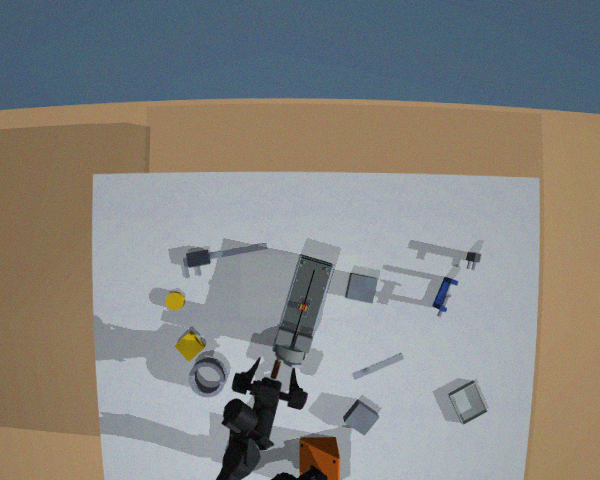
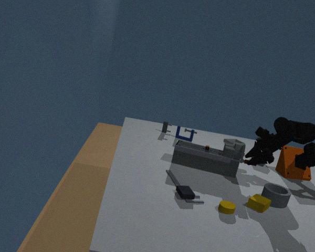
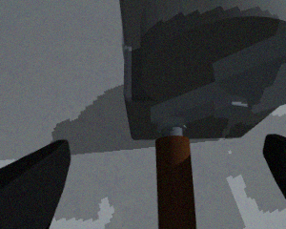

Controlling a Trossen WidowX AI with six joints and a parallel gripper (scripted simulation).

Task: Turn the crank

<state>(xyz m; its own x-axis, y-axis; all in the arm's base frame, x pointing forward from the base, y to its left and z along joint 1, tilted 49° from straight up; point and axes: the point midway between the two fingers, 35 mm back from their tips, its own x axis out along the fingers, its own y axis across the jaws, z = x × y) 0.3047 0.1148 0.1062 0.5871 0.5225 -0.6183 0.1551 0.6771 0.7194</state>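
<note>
The brown crank handle is 2 cm behind my gripper tip and 1 cm below it. Round my gripper tip: flat grey bar: 28 cm to the right, 7 cm below; red pointer: 16 cm ahead, 5 cm to the right, 1 cm above; yellow block: 25 cm to the left, 6 cm below.
</note>
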